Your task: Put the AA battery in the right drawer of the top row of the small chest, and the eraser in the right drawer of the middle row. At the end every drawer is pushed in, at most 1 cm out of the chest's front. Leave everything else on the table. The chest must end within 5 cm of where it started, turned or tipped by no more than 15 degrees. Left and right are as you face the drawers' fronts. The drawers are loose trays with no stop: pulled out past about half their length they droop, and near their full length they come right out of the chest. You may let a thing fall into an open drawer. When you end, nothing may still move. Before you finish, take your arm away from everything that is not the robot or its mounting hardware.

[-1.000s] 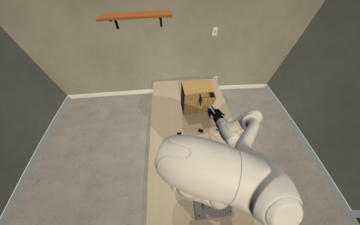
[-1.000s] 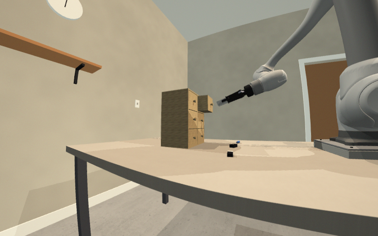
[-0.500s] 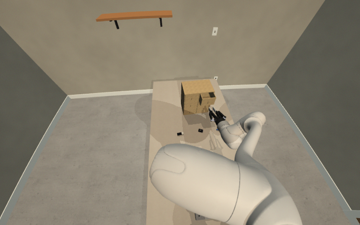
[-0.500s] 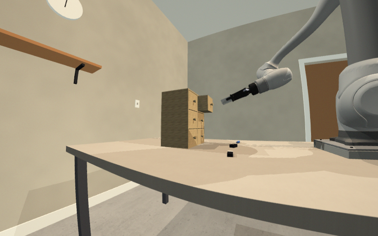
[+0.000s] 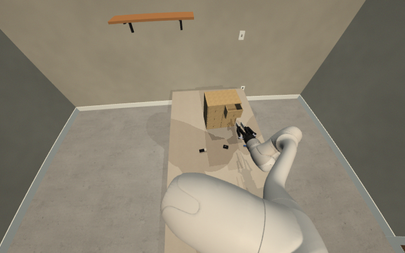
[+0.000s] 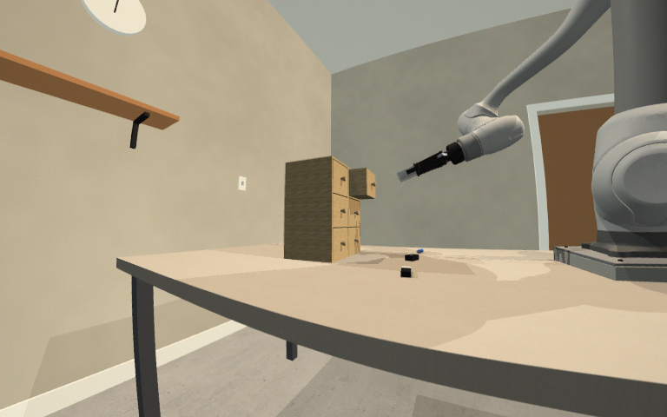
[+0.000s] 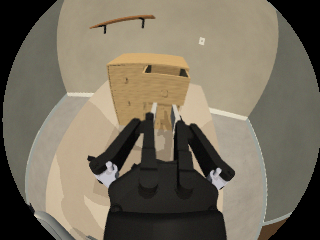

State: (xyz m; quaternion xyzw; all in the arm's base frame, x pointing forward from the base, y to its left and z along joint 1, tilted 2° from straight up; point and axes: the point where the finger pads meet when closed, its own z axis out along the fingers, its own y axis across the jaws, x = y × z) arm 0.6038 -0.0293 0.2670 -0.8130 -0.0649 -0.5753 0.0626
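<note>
The blue piece lies 30 cm below my hand, 12 cm to the right of it and 2 cm behind it. From my hand the other things lie so: black block (30 cm below, 6 cm to the left, 3 cm behind).
</note>
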